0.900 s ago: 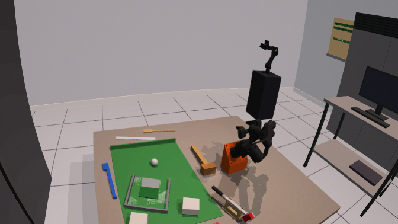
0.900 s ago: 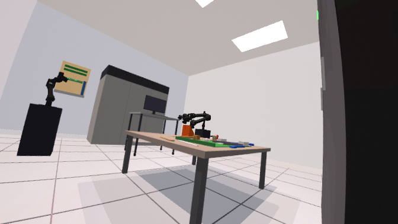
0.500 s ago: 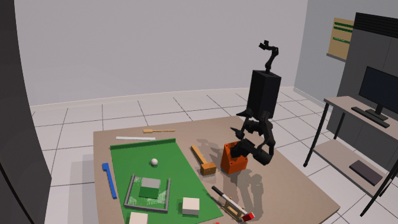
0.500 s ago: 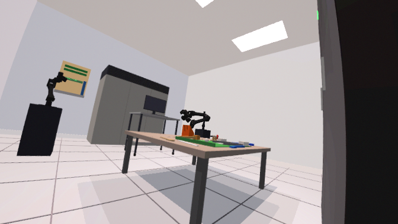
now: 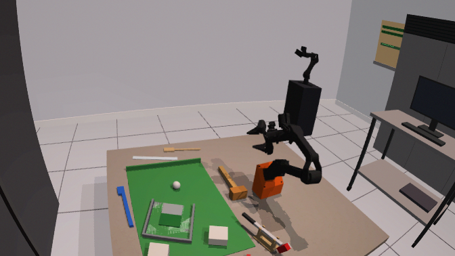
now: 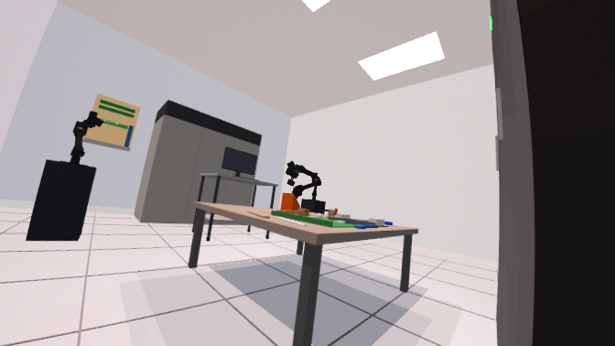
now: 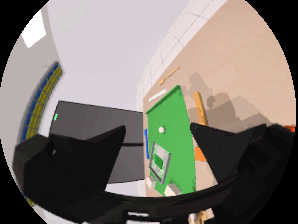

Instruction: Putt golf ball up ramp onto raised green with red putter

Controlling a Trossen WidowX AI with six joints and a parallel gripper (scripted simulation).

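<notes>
Right now the red putter is 80 mm ahead of my gripper tip, 420 mm to the left of it and 230 mm below it. From my gripper tip the other things lie so: wooden stand (80 mm ahead, 430 mm to the left, 260 mm below); then white golf ball (360 mm ahead, 60 mm to the right, 270 mm below); then green mat (380 mm ahead, 80 mm to the left, 290 mm below).
</notes>
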